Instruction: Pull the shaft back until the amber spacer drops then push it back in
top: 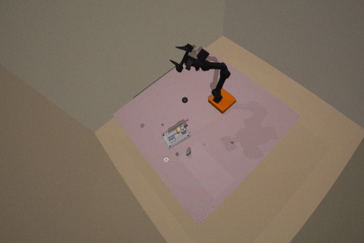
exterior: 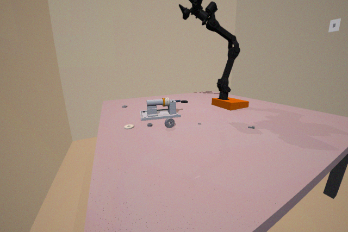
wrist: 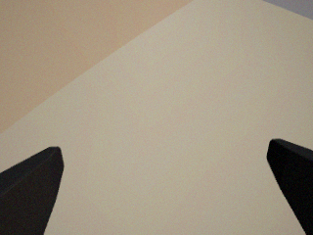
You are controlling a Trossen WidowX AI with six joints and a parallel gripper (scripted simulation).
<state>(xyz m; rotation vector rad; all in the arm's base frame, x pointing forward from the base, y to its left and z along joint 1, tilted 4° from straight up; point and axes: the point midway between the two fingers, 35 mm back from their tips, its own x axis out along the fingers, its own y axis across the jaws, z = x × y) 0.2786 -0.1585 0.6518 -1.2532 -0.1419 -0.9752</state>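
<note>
Right now my gripper tip is 23 cm short of the amber spacer, 13 cm to the right of it and 66 cm above it. From my gripper tip the other things lie so: nut (37 cm ahead, 26 cm to the left, 74 cm below); then cream washer (47 cm ahead, 22 cm to the left, 74 cm below).
</note>
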